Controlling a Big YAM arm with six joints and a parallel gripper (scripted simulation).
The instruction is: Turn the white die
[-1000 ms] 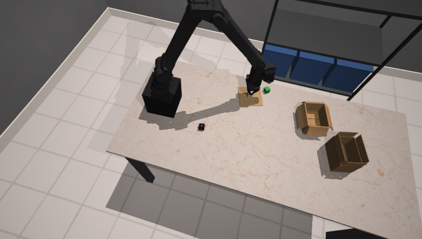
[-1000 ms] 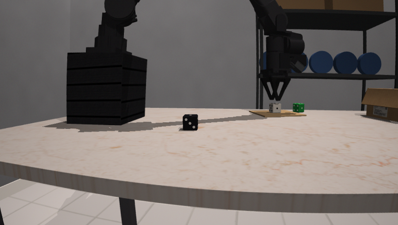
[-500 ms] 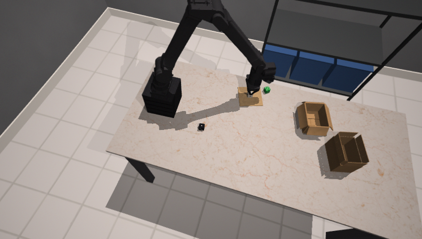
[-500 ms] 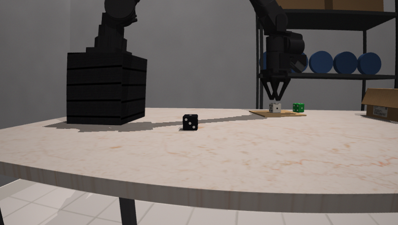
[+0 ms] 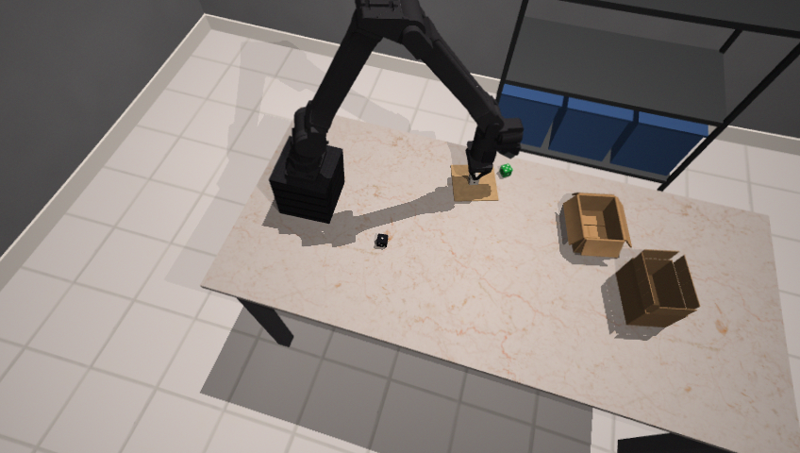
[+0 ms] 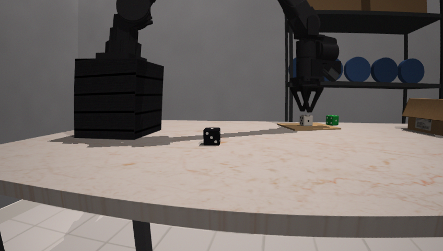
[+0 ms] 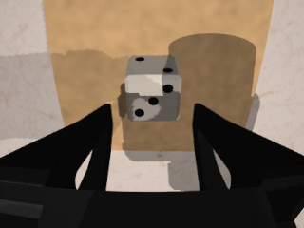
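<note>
Right now the mat is 1 cm ahead of my hand and 5 cm below it. The rest, counted from my hand: black die: 24 cm behind, 27 cm to the right, 4 cm below; green die: 10 cm ahead, 6 cm to the left, 4 cm below.
</note>
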